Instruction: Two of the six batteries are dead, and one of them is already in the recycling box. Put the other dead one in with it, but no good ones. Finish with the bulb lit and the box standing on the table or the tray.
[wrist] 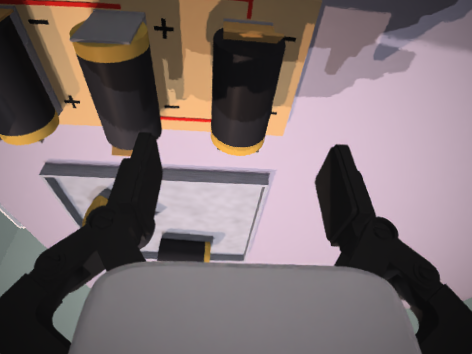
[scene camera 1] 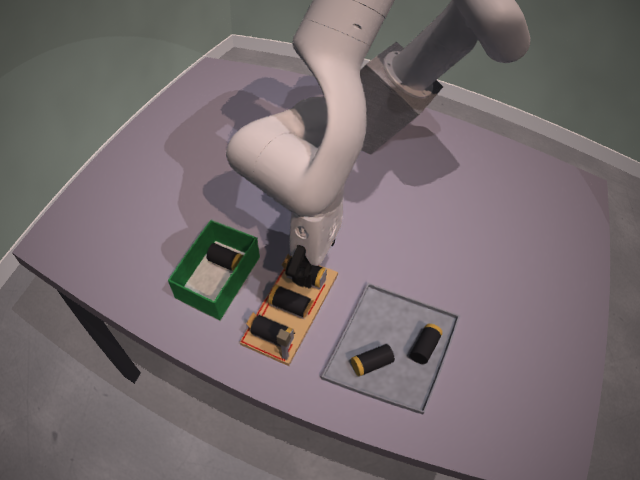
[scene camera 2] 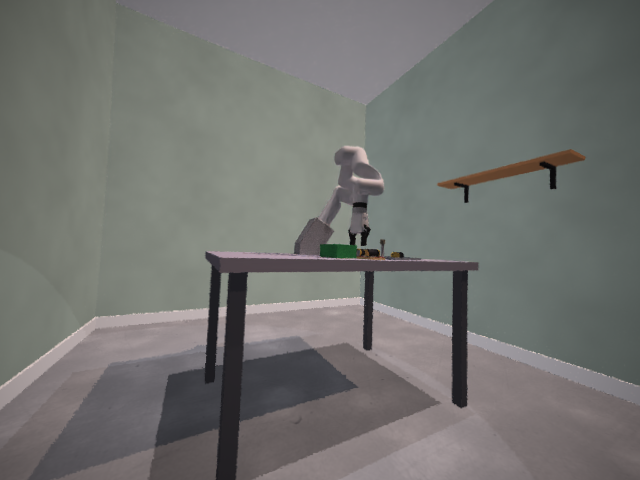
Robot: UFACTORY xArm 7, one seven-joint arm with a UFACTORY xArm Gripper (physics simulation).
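Places are measured from the arm's base along level axes (x right, y ahead, z up), in millimetres.
Where they show: gripper, fingertip midpoint: [wrist: 242, 157] [scene camera 1: 314, 262] [scene camera 2: 357, 245]; arm's base at its link origin: [scene camera 1: 407, 75] [scene camera 2: 321, 224].
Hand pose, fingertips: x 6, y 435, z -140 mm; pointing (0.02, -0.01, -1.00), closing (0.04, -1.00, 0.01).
Observation:
Each offset is from my fingertips to the top centre of the thing. "pt": to the spot under its first point. Level surfaces: height alone.
My gripper [scene camera 1: 305, 273] [scene camera 2: 358, 242] [wrist: 242, 157] is open and empty, low over the far end of the wooden holder [scene camera 1: 285, 318] [wrist: 192, 100]. The far battery {dx +14, dy +1, dz -17 mm} [scene camera 1: 320, 275] [wrist: 245, 90] lies in the holder near the fingers, partly hidden in scene camera 1. The middle battery {dx +12, dy +66, dz -17 mm} [scene camera 1: 292, 301] [wrist: 122, 95] has its gold end toward the box; the near battery {dx +10, dy +131, dz -17 mm} [scene camera 1: 267, 329] [wrist: 20, 85] has its gold end toward the tray. The green box {dx +160, dy +71, dz -3 mm} [scene camera 1: 193, 302] [scene camera 2: 338, 251] stands on the table with one battery {dx +161, dy +35, dz -26 mm} [scene camera 1: 222, 256] inside. Two batteries {dx -155, dy +104, dz -26 mm} [scene camera 1: 375, 358] {dx -227, dy +41, dz -26 mm} [scene camera 1: 424, 344] lie in the grey tray {dx -180, dy +60, dz -51 mm} [scene camera 1: 390, 317] [wrist: 215, 210].
A small dull block on a post {pt dx -31, dy +161, dz +29 mm} [scene camera 1: 284, 338] [scene camera 2: 382, 241] stands at the holder's near end; no glow shows there. The box is left of the holder and the tray right of it in scene camera 1. A wall shelf [scene camera 2: 511, 169] is beyond the table {dz -63 mm} [scene camera 1: 491, 258].

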